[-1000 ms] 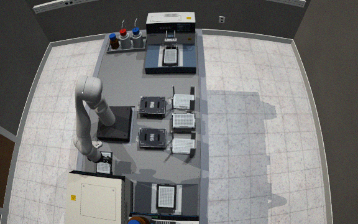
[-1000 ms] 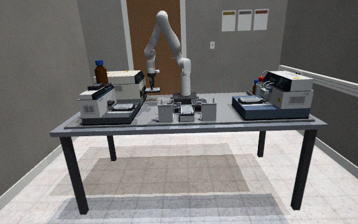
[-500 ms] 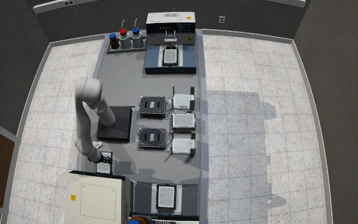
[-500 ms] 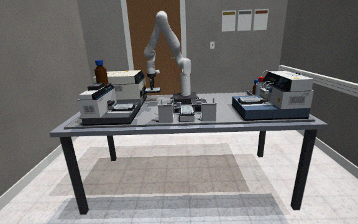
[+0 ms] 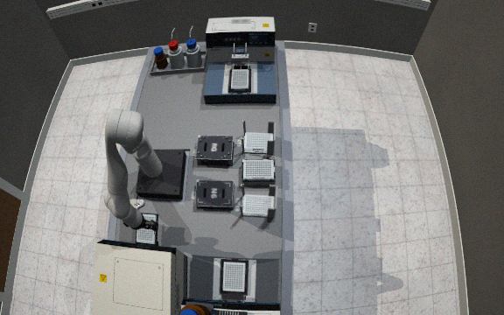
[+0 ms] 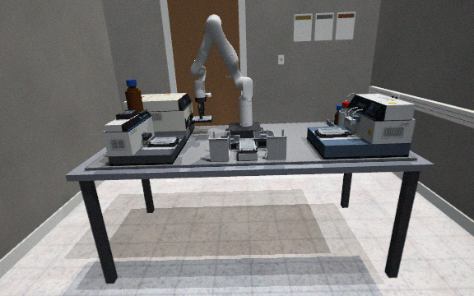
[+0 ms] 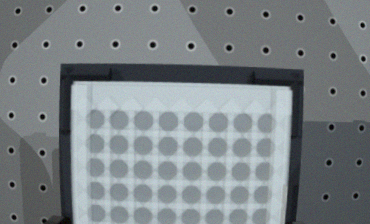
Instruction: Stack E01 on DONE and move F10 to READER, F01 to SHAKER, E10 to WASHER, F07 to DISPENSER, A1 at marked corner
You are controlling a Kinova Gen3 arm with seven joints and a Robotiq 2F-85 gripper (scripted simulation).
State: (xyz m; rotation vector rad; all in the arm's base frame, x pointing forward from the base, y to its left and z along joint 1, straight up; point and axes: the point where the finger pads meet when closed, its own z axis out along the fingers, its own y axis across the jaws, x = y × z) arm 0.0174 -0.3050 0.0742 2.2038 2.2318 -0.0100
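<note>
Right now the dark pull-out tray is 2 cm below my hand. From my hand the other things lie so: washer nest 37 cm ahead, 78 cm to the left, 3 cm below; regrip nest 27 cm ahead, 41 cm to the left, 6 cm below.
</note>
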